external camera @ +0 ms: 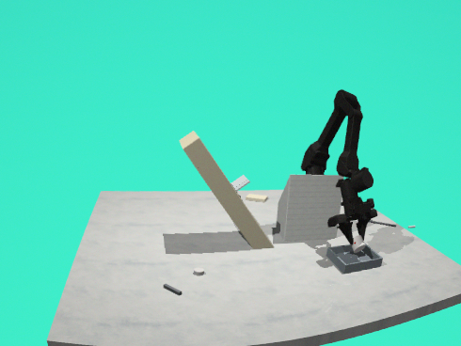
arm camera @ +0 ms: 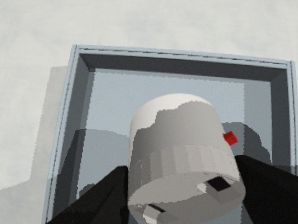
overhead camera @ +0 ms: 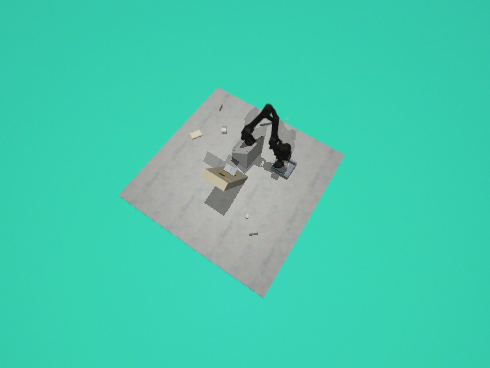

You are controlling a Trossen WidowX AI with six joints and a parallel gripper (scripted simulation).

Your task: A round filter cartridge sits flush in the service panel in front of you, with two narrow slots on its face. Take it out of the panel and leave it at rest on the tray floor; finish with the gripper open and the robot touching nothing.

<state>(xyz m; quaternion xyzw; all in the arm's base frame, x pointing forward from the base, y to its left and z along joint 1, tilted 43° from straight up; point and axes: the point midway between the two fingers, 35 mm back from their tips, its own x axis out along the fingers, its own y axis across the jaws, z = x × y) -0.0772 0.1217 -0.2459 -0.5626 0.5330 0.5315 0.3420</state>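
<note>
My gripper tip is right at the white filter cartridge. From my gripper tip the other things lie so: tan slab (22 cm ahead, 75 cm to the right, 6 cm below); grey tray (6 cm below).
</note>
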